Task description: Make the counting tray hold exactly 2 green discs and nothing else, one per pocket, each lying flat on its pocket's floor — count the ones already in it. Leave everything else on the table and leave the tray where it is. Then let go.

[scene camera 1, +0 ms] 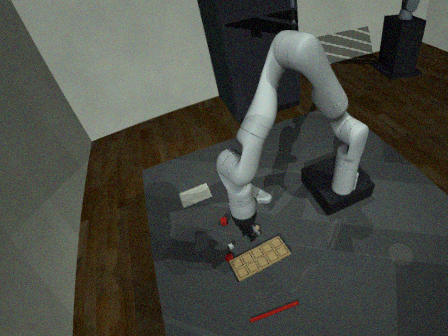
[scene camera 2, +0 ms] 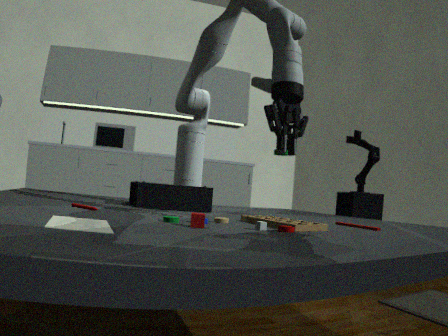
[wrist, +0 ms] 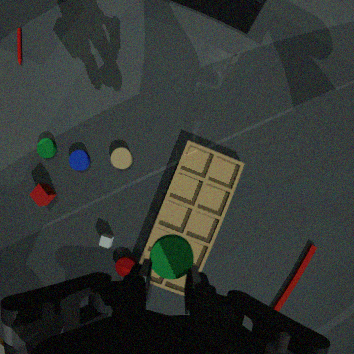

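The tan counting tray [scene camera 1: 261,258] [scene camera 2: 310,227] [wrist: 211,196] lies on the table with two rows of pockets. The pockets that show hold no disc; those at its near end in the wrist view are partly hidden. My gripper [scene camera 2: 284,151] [wrist: 168,273] is shut on a green disc [wrist: 171,256], held high above the table; in the wrist view it overlaps the tray's near end. In scene camera 1 the fingertips are hard to make out. Another green disc [scene camera 2: 171,219] [wrist: 46,148] lies on the table, away from the tray, and is hidden by the arm in scene camera 1.
A red disc [scene camera 1: 229,257] [wrist: 125,266] lies close beside the tray's end, near a white cube [scene camera 1: 230,246] [wrist: 106,241]. A blue disc [wrist: 79,160], tan disc [wrist: 121,158] and red cube [scene camera 1: 223,221] [wrist: 43,195] stand farther off. A red bar [scene camera 1: 274,311] [wrist: 295,277] lies across from them.
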